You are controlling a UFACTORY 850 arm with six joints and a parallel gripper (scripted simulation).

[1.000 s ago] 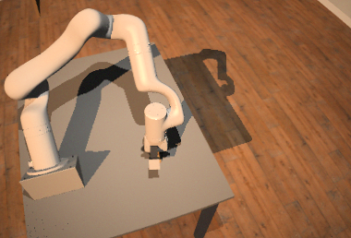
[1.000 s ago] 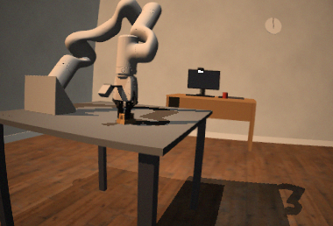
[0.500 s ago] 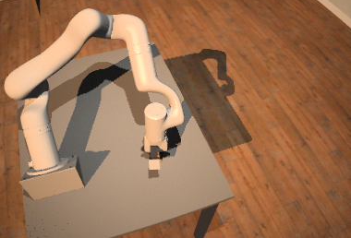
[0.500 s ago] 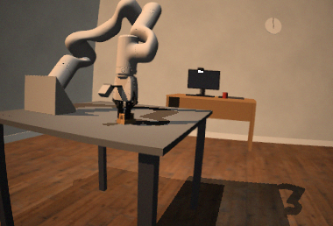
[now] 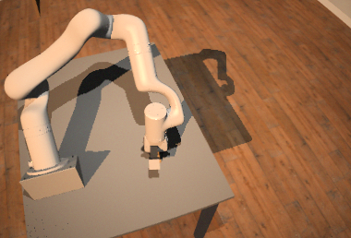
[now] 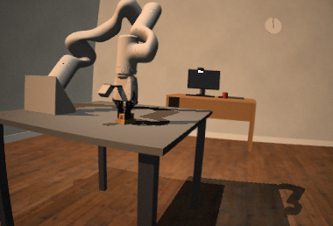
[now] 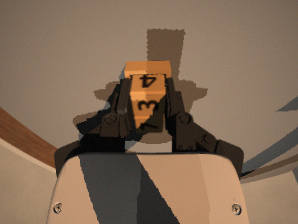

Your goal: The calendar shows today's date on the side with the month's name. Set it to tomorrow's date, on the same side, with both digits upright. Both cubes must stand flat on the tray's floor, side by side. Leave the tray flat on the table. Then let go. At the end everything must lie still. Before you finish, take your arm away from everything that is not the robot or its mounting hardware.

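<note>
My hand is 1 cm above the orange cube. Also, from my hand: calendar cube 1 cm ahead, 3 cm to the left, 1 cm below; orange tray 2 cm to the left, 3 cm below.
</note>
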